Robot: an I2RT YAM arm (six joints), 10 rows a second.
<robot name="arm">
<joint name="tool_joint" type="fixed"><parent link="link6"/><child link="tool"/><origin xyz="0 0 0" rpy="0 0 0"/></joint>
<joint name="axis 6" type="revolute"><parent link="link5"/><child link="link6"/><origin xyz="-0.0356 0 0.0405" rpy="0 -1.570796 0"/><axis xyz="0 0 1"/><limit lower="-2.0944" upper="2.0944"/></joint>
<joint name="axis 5" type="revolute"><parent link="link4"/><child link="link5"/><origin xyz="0.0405 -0.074 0.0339" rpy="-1.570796 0 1.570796"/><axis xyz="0 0 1"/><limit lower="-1.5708" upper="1.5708"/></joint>
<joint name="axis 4" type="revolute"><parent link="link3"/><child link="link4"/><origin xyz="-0.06 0.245 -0.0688" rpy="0 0 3.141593"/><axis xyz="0 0 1"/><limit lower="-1.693" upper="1.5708"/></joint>
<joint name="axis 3" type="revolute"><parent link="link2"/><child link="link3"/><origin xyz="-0.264 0 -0.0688" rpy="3.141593 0 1.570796"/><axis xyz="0 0 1"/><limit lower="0" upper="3.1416"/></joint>
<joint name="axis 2" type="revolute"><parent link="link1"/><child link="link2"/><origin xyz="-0.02 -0.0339 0.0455" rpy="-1.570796 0 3.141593"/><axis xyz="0 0 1"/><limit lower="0" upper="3.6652"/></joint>
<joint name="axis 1" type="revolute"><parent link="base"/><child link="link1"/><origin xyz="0 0 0.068" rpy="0 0 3.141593"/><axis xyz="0 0 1"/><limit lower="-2.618" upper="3.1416"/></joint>
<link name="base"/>
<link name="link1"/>
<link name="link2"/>
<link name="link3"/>
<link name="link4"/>
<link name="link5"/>
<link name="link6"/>
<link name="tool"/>
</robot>
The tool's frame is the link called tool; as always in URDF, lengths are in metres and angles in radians.
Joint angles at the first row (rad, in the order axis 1, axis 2, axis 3, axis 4, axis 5, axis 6):
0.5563, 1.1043, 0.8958, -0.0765, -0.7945, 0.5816
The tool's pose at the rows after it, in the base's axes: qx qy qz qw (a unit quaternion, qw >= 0); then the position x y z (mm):
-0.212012 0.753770 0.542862 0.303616 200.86 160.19 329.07
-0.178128 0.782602 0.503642 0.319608 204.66 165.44 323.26
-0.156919 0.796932 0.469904 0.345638 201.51 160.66 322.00
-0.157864 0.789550 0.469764 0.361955 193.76 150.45 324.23
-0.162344 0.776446 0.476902 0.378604 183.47 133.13 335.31
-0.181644 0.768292 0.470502 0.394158 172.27 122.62 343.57
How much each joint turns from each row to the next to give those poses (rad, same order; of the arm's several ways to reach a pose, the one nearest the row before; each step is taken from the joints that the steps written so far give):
0.0244, 0.0280, 0.0243, -0.0199, 0.0642, -0.0044
0.0232, 0.0220, 0.0113, -0.0364, 0.1355, -0.0009
0.0037, -0.0263, -0.0112, -0.0306, 0.1014, -0.0164
-0.0163, -0.0559, -0.0312, 0.0027, -0.0014, -0.0113
-0.0441, -0.0782, -0.0080, -0.0320, -0.0428, -0.0151
-0.0176, -0.0589, 0.0049, -0.0528, -0.0185, -0.0510

